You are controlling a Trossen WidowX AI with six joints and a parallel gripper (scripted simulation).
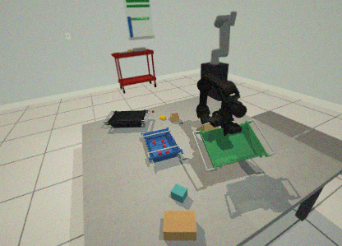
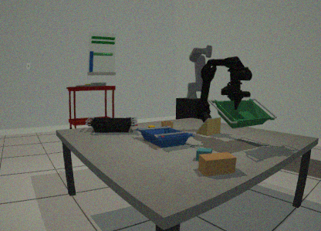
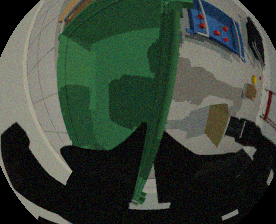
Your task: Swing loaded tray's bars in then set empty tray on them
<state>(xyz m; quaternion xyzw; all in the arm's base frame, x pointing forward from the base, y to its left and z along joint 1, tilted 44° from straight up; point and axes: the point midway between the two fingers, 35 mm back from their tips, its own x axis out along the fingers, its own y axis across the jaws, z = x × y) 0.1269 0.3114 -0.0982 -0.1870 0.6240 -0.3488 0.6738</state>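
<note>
Right now my gripper tip is 80 mm to the right of the green tray and 20 mm short of it. Round my gripper tip: yellow piece 670 mm to the right, 180 mm below, 60 mm ahead; then teal cube 320 mm ahead, 170 mm below, 70 mm to the left; then brown block 590 mm to the right, 180 mm below, 10 mm behind.
</note>
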